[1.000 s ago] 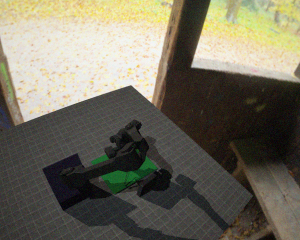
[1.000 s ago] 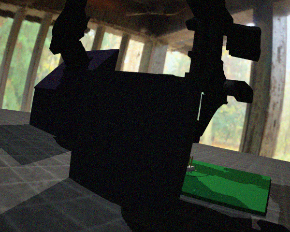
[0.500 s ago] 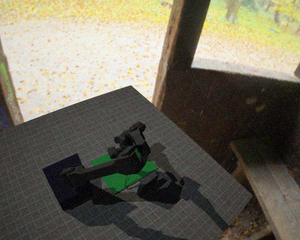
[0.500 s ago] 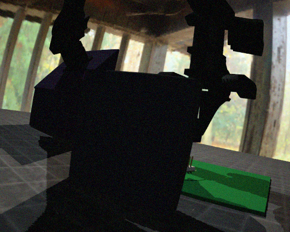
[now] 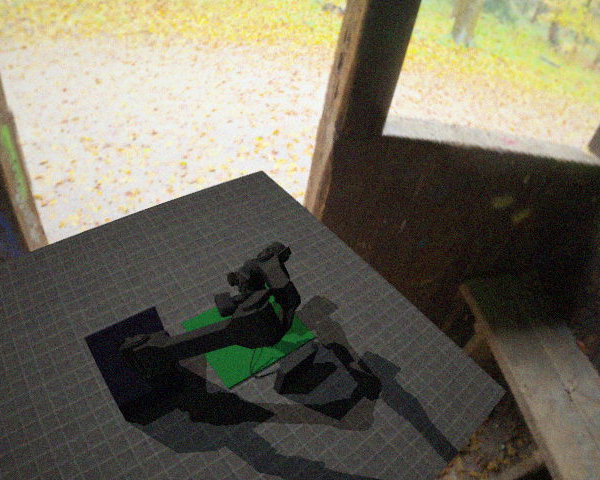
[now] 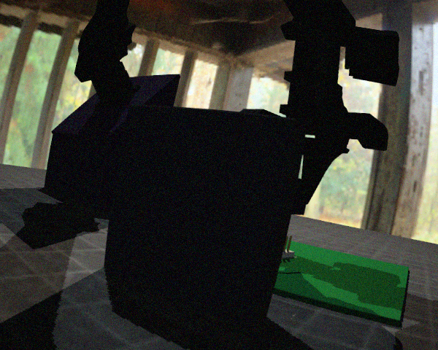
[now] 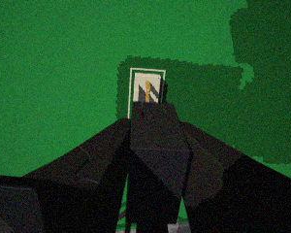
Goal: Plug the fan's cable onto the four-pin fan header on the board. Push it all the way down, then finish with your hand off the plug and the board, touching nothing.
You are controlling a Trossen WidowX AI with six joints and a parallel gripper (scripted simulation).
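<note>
My gripper tip is now 70 mm above the fan header and 10 mm to the left of it. The rest, counted from my gripper tip: green board (80 mm below, 10 mm to the right); then dark fan (190 mm to the right, 10 mm below); then fan plug (10 mm to the right, 10 mm above).
</note>
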